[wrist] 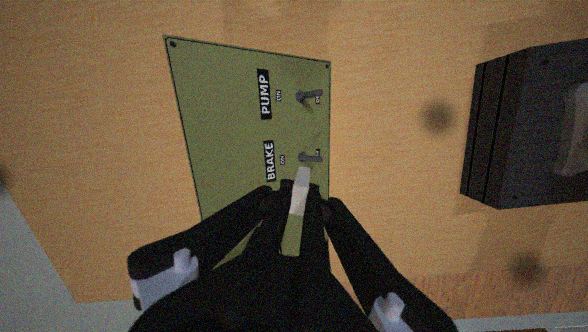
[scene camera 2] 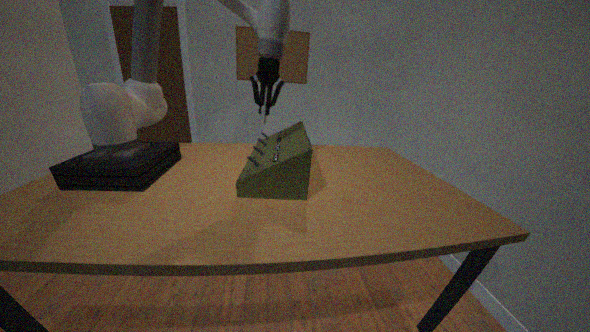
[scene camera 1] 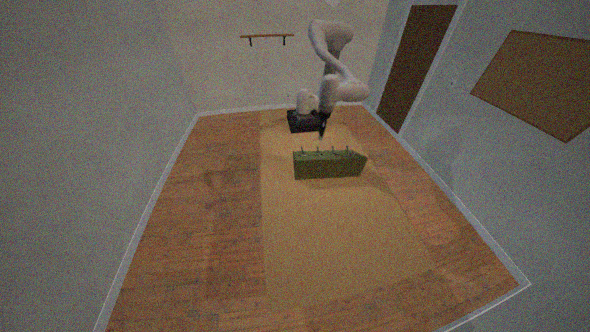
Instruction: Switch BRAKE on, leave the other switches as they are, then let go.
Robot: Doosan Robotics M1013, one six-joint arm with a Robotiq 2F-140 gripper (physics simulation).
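Frame: origin at the arm's base, x down, y back, z left, level; centimetres.
Seen in the pictures: gripper, between the fingertips: [wrist: 303, 177] [scene camera 2: 262, 123] [scene camera 1: 320, 139]; arm's base, origin of its link: [scene camera 2: 119, 152] [scene camera 1: 303, 115].
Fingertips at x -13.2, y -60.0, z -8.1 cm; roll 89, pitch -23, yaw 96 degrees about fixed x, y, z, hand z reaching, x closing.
Note:
Offsets run from my fingertips to a thing's top centre. Level surfaces: height alone.
The olive sloped switch box [scene camera 1: 327, 167] [scene camera 2: 282, 175] [wrist: 220, 100] stands on the table with several toggle levers in a row. In the wrist view, the BRAKE lever @[dx +9.2, dy +2.0, dz +0.2 cm] [wrist: 311, 158] lies toward its OFF mark, away from ON, beside the BRAKE label @[dx +8.9, dy -6.0, dz -1.5 cm] [wrist: 270, 161]. The PUMP lever @[dx +9.2, dy +4.6, dz -11.5 cm] [wrist: 310, 95] also lies toward OFF. The other switches' labels are hidden behind the gripper in that view. My gripper [scene camera 1: 321, 136] [scene camera 2: 264, 113] [wrist: 303, 177] is shut with nothing between its fingers. Its tips hang above the levers, apart from the box; in the wrist view they appear just below the BRAKE lever.
The black base block [scene camera 1: 304, 122] [scene camera 2: 115, 167] [wrist: 515, 130] of the arm stands on the table @[dx +22.4 cm] [scene camera 2: 400, 215] on the side of the box where the levers are. The box's high back edge faces away from the base. Walls surround the scene.

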